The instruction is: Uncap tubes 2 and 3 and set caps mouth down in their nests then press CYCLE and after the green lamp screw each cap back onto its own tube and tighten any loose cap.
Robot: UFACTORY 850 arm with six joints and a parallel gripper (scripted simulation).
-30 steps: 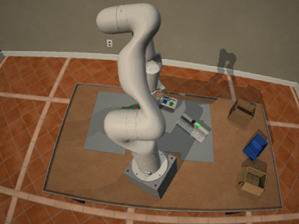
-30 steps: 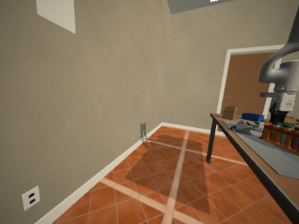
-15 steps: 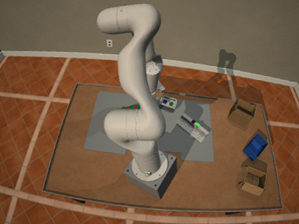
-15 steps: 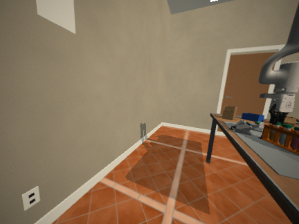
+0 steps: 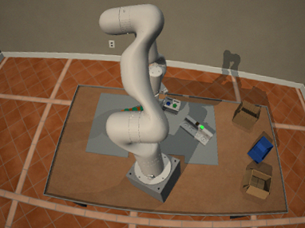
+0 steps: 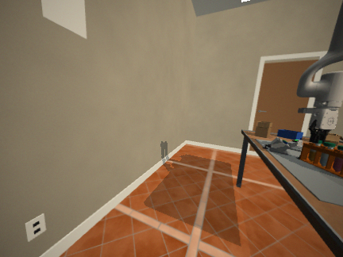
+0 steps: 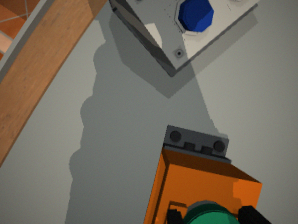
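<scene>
Now: hand 16 cm to the left of the green ready key, 7 cm short of it and 6 cm above it. The rest, counted from my hand: blue bin: 80 cm to the right, 17 cm behind, 11 cm below; blue cycle key: 11 cm to the right, 8 cm ahead, 6 cm below; key housing: 13 cm to the right, 9 cm ahead, 7 cm below.
</scene>
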